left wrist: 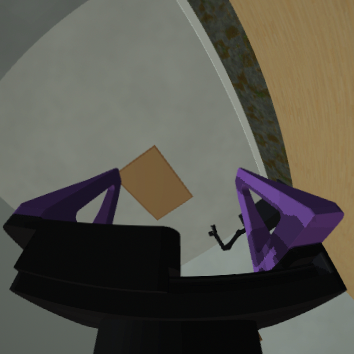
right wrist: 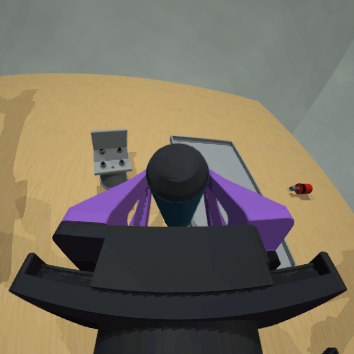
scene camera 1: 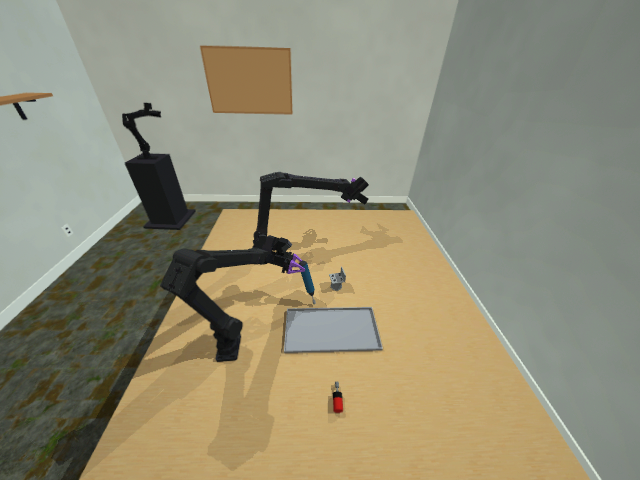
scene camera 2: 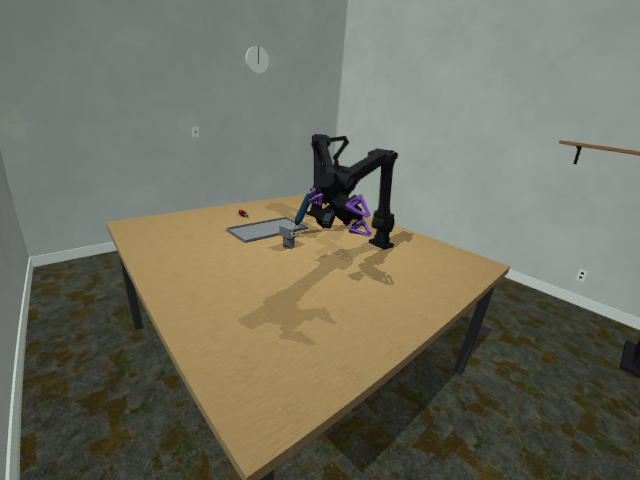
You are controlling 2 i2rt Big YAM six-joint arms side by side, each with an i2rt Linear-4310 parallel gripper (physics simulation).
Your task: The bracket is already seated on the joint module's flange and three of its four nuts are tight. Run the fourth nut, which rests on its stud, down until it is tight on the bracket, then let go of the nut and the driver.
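Places are measured from the left arm's base along level axes (x ahead, y left, z up), in centimetres.
Pixels of known places: left gripper, fingertip midpoint: (left wrist: 177, 174) (scene camera 2: 369, 226); right gripper, fingertip midpoint: (right wrist: 177, 174) (scene camera 1: 305, 267) (scene camera 2: 306, 199); left arm's base at its link origin: (scene camera 2: 380, 244); right arm's base at its link origin: (scene camera 1: 229, 347).
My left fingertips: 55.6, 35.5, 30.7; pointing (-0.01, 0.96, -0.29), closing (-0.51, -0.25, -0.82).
Note:
Ahead of a thing's pixels: the offset from my left fingertips to its middle, as dx, dy, dz. Level surfaces: height alone.
My right gripper (scene camera 1: 303, 264) (scene camera 2: 312, 197) (right wrist: 177, 174) is shut on the blue driver {-24.0, -68.3, -18.0} (scene camera 1: 308, 279) (scene camera 2: 301, 209) (right wrist: 177, 167), near its black cap. The driver slants downward, its tip above the table and to the left of the bracket in scene camera 1, apart from it. The grey bracket {-9.4, -58.1, -22.5} (scene camera 1: 337, 277) (scene camera 2: 285, 231) (right wrist: 109, 139) sits on the upright joint module {-9.4, -58.1, -27.0} (scene camera 1: 336, 286) (scene camera 2: 288, 241) (right wrist: 114, 180). Dark nuts or studs show on it in the right wrist view; which nut is loose I cannot tell. My left gripper (scene camera 1: 352, 190) (scene camera 2: 362, 220) (left wrist: 177, 174) is open and empty, raised well away from the bracket.
A shallow grey tray {-12.7, -84.7, -29.9} (scene camera 1: 332, 352) (scene camera 2: 236, 236) (right wrist: 201, 138) lies near the joint module. A red-handled tool {-11.5, -113.7, -29.0} (scene camera 1: 338, 403) (scene camera 2: 241, 212) (right wrist: 304, 188) lies beyond the tray from the module. Both black arms stand along one side of the wooden table {dz -30.7} (scene camera 1: 439, 403) (scene camera 2: 336, 372).

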